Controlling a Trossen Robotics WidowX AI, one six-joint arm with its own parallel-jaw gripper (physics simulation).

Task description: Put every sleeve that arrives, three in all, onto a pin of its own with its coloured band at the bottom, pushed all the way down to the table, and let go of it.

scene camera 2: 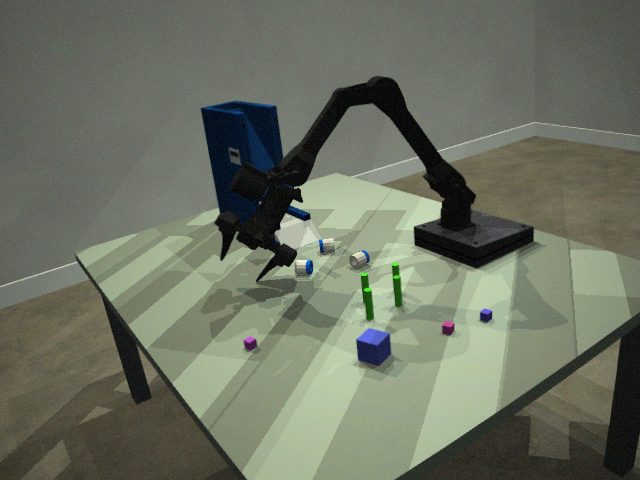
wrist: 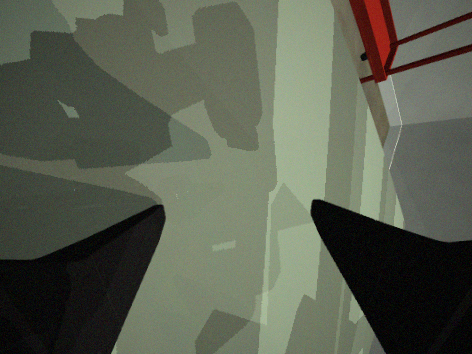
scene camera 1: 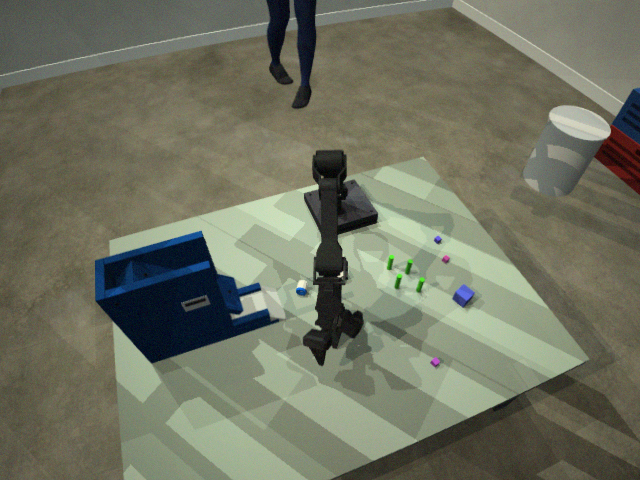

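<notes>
Three white sleeves with blue bands lie on their sides: one sleeve (scene camera 2: 327, 245) (scene camera 1: 301, 287) near the chute mouth, one (scene camera 2: 358, 259) closer to the pins, and one (scene camera 2: 302, 267) beside the gripper's near finger. The latter two are hidden or nearly hidden by the arm in scene camera 1. Several upright green pins, such as this pin (scene camera 1: 408, 267) (scene camera 2: 397, 291), stand bare in a cluster. My gripper (scene camera 1: 338, 343) (scene camera 2: 239, 269) (wrist: 238, 209) is open and empty, above the table and on the far side of the sleeves from the arm's base. No sleeve shows in the wrist view.
A tall blue dispenser (scene camera 1: 170, 315) (scene camera 2: 219, 160) with a chute stands beside the sleeves. A large blue cube (scene camera 1: 463, 295) (scene camera 2: 373, 346) and small cubes, one magenta (scene camera 1: 435, 362) (scene camera 2: 250, 343), lie around the pins. A person's legs (scene camera 1: 306, 46) show beyond the table.
</notes>
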